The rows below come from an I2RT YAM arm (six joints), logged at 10 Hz.
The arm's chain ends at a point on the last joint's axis. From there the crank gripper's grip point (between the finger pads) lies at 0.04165 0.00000 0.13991 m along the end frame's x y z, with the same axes.
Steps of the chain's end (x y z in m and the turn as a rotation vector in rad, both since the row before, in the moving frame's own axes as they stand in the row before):
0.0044 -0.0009 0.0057 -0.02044 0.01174 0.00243
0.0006 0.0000 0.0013 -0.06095 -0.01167 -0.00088
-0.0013 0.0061 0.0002 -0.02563 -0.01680 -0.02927
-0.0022 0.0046 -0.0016 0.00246 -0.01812 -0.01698
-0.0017 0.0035 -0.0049 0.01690 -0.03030 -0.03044
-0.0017 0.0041 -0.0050 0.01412 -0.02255 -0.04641
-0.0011 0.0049 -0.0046 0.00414 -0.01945 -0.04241
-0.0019 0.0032 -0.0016 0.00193 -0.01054 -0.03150
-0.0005 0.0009 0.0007 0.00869 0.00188 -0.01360
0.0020 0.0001 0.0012 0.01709 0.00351 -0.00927
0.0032 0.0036 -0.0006 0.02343 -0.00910 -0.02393
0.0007 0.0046 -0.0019 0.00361 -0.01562 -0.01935
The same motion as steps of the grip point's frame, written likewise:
0.0060 0.0021 0.0052 -0.02044 0.01174 0.00243
-0.0010 0.0085 0.0015 -0.06095 -0.01167 -0.00088
-0.0036 0.0085 0.0008 -0.02563 -0.01680 -0.02927
-0.0048 0.0036 -0.0009 0.00246 -0.01812 -0.01698
-0.0060 -0.0001 -0.0037 0.01690 -0.03030 -0.03044
-0.0050 0.0003 -0.0041 0.01412 -0.02255 -0.04641
-0.0039 0.0026 -0.0038 0.00414 -0.01945 -0.04241
-0.0034 0.0016 -0.0012 0.00193 -0.01054 -0.03150
-0.0002 -0.0009 0.0006 0.00869 0.00188 -0.01360
0.0025 -0.0027 0.0010 0.01709 0.00351 -0.00927
0.0019 -0.0007 -0.0003 0.02343 -0.00910 -0.02393
-0.0015 0.0033 -0.0013 0.00361 -0.01562 -0.01935

